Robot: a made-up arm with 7 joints.
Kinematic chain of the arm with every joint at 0, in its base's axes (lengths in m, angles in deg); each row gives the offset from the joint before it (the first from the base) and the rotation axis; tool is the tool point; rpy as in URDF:
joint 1: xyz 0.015 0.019 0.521 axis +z
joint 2: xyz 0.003 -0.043 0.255 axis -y
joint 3: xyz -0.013 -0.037 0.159 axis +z
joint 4: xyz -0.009 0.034 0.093 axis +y
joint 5: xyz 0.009 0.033 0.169 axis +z
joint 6: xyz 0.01 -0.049 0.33 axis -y
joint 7: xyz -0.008 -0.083 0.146 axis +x
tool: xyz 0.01 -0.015 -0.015 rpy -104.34 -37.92 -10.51
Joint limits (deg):
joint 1: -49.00..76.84
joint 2: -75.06..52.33
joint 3: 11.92..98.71
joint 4: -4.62..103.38
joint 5: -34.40..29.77
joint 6: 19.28..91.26
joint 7: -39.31..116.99
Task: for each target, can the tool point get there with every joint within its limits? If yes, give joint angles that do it. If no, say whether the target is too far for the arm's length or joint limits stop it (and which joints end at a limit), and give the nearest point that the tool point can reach.
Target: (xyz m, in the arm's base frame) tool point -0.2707 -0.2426 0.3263
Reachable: no: joint limits stop it (at a limit: joint 1, joint 2, joint 3, joint 4, joint 5, joint 6) | nearest point 0.1221 -0.2674 0.3494 | short by 0.394 m
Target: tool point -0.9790 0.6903 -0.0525
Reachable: no: too far | nearest point -0.3253 0.4276 0.4729 | short by 0.879 m
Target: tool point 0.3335 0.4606 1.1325
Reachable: yes | joints 17.85 -25.54 62.00 78.76 -19.56 80.29 -17.70
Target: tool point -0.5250 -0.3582 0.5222
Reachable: no: joint limits stop it (at a limit: joint 1, joint 2, joint 3, joint 4, joint 5, joint 7) | nearest point -0.4983 -0.1741 0.8361 | short by 0.365 m
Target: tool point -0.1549 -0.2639 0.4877
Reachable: no: joint limits stop it (at a limit: joint 1, joint 2, joint 3, joint 4, joint 5, joint 6) | nearest point 0.1221 -0.2673 0.3495 | short by 0.310 m
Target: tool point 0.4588 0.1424 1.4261
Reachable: yes | joints 25.45 -22.76 27.58 24.04 16.29 69.95 70.52
